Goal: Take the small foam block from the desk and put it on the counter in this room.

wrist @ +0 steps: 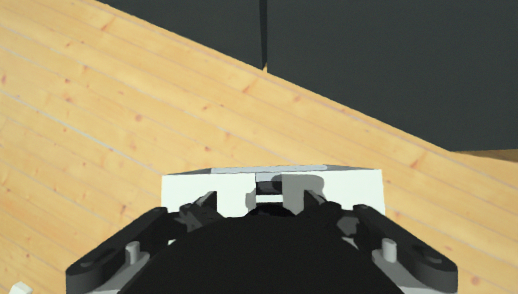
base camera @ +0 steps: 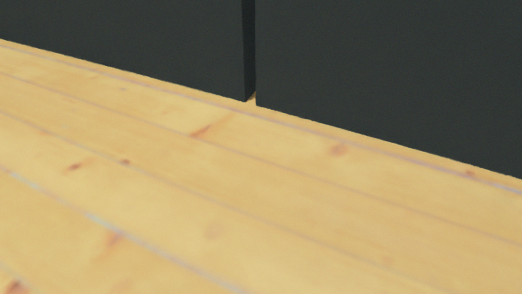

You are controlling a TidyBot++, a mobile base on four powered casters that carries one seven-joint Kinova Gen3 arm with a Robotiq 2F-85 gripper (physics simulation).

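Places are measured from the arm's base along level axes (x ahead, y left, z up), in centimetres.
Where they show: gripper, between the fingertips: (wrist: 260, 200).
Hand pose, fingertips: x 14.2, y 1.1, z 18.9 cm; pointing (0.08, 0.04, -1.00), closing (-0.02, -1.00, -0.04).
Observation:
After its pixels a point has its place.
My gripper (wrist: 260, 200) {x 14.2, y 1.1, z 18.9 cm} is open in the wrist view, its two black fingers apart with nothing held between them. It hangs over the white top of my own base. The foam block, the desk top and a counter top cannot be made out in either view.
Dark grey panels (base camera: 390, 65) {x 49.9, y -21.9, z -25.3 cm} (wrist: 390, 70) {x 42.5, y -36.3, z -10.4 cm}, split by a narrow upright gap, stand on the plank floor (base camera: 165, 200) {x 36.6, y 12.8, z -39.6 cm} (wrist: 125, 130) {x 34.5, y 70.5, z -39.6 cm} ahead. In the wrist view their lower edge slants down to the right. A small white object (wrist: 20, 288) {x -40.0, y 119.7, z -37.5 cm} is partly visible at the bottom left corner.

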